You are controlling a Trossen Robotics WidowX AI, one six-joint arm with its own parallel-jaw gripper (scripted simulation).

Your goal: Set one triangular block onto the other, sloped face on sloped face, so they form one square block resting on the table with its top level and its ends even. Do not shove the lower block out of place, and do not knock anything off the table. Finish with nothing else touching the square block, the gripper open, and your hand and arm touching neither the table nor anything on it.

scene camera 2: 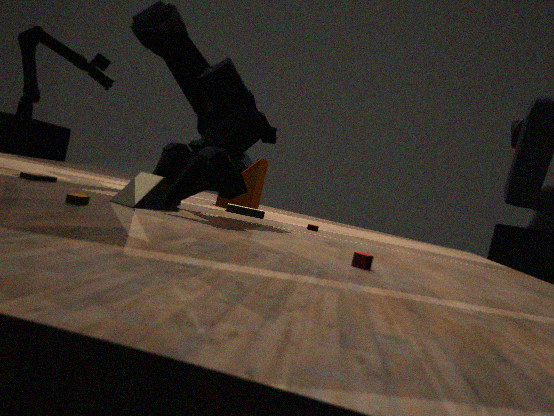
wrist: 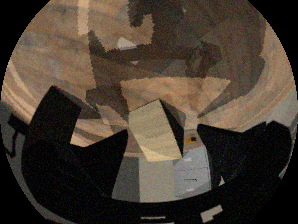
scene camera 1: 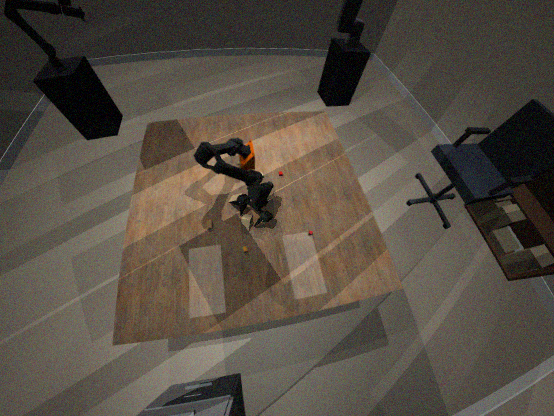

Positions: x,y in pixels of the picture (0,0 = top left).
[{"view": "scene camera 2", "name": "my gripper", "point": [154,198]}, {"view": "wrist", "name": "my gripper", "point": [164,131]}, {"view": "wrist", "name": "pale triangular block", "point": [161,137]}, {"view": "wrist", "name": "pale triangular block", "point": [54,119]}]
